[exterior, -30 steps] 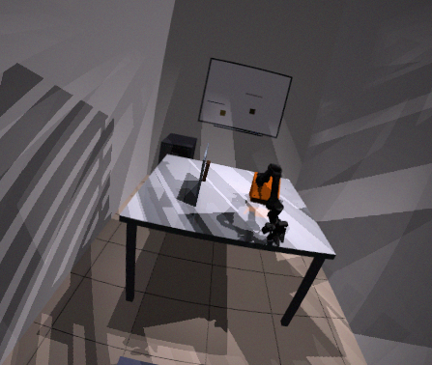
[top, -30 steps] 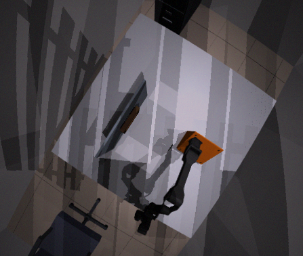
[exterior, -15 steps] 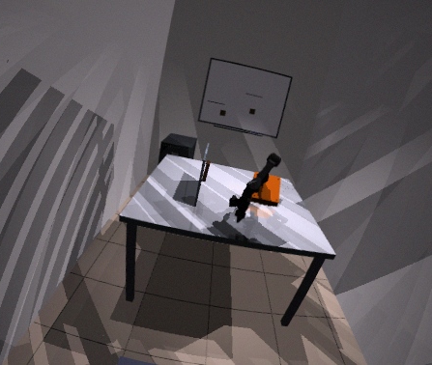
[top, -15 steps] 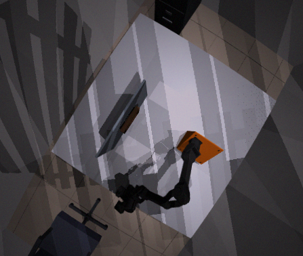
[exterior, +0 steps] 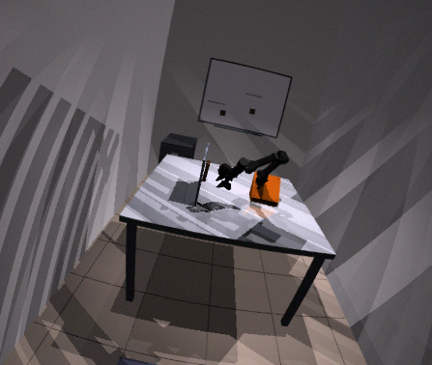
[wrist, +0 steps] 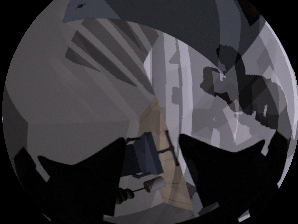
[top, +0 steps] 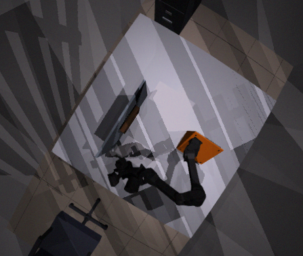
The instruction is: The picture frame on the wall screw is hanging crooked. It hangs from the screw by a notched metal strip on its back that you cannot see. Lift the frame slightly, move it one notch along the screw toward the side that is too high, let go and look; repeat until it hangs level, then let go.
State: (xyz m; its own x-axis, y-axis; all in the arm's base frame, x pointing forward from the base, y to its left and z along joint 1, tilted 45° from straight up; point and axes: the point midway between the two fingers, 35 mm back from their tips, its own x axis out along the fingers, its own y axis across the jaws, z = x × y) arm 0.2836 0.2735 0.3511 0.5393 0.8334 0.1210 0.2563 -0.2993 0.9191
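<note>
Now: the brown picture frame 120 mm ahead of my gripper tip, 310 mm to the right of it and 40 mm below it. Also, from my gripper tip: thin grey wall panel: 130 mm ahead, 290 mm to the right, 50 mm below.
</note>
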